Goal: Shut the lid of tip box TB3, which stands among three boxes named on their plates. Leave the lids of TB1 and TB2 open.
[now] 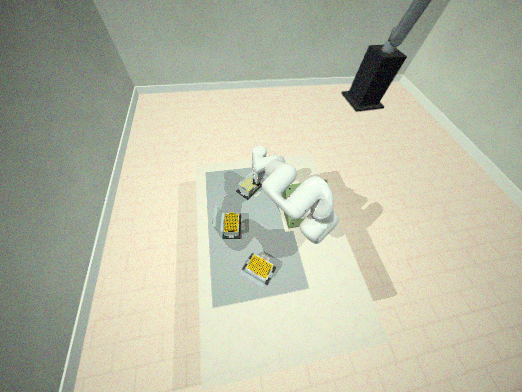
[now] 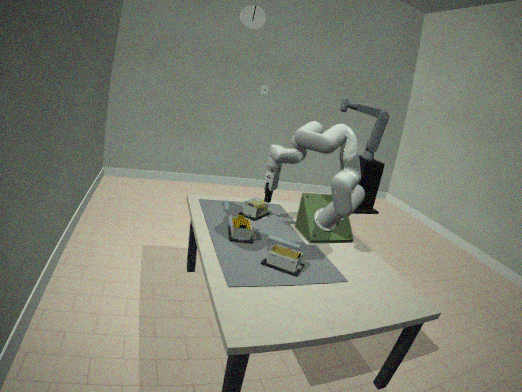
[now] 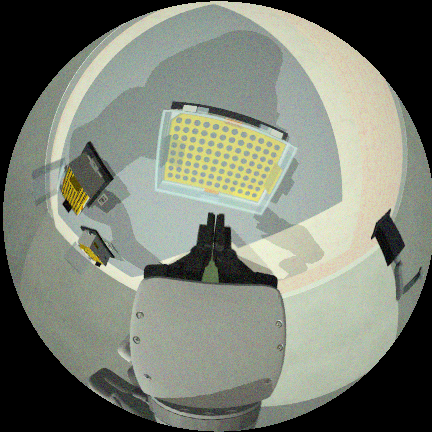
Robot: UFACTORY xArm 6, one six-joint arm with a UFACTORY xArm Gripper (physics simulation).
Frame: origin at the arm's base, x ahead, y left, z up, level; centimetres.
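Seen in the pictures: gripper, between the fingertips: (image 1: 257,184) (image 2: 267,201) (image 3: 214,222); arm's base, origin of its link: (image 2: 324,220).
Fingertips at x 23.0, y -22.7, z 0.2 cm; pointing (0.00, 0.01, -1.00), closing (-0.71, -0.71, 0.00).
Note:
Offsets run from my fingertips to a thing's top centre. "pt": to the spot under its first point. Level surfaces: height alone.
My gripper (image 1: 256,183) (image 2: 268,200) (image 3: 214,222) is shut and empty, its tips close to one long edge of the far tip box @[dx +3.5, dy -3.0, dz -1.2 cm] (image 1: 248,186) (image 2: 256,208) (image 3: 225,157); any contact is unclear. That box's clear lid lies over its yellow tip rack and looks down. The middle tip box @[dx +20.6, dy +20.7, dz -1.5 cm] (image 1: 231,224) (image 2: 241,229) (image 3: 76,192) has its clear lid @[dx +27.1, dy +19.1, dz +6.4 cm] (image 2: 226,205) (image 3: 48,177) swung open. The near tip box (image 1: 259,266) (image 2: 284,258) (image 3: 94,247) also has its clear lid @[pt dx +16.5, dy +55.0, dz +4.9 cm] (image 2: 284,243) raised. The name plates are too small to read.
The boxes stand on a grey mat @[dz -9.0 cm] (image 1: 225,292) (image 2: 240,275) on a pale table @[dz -9.3 cm] (image 1: 280,340) (image 2: 320,310). The arm's green base (image 1: 291,220) (image 2: 307,215) is right of the mat. A black pedestal (image 1: 377,75) (image 2: 371,185) (image 3: 390,237) with a grey arm stands beyond the table.

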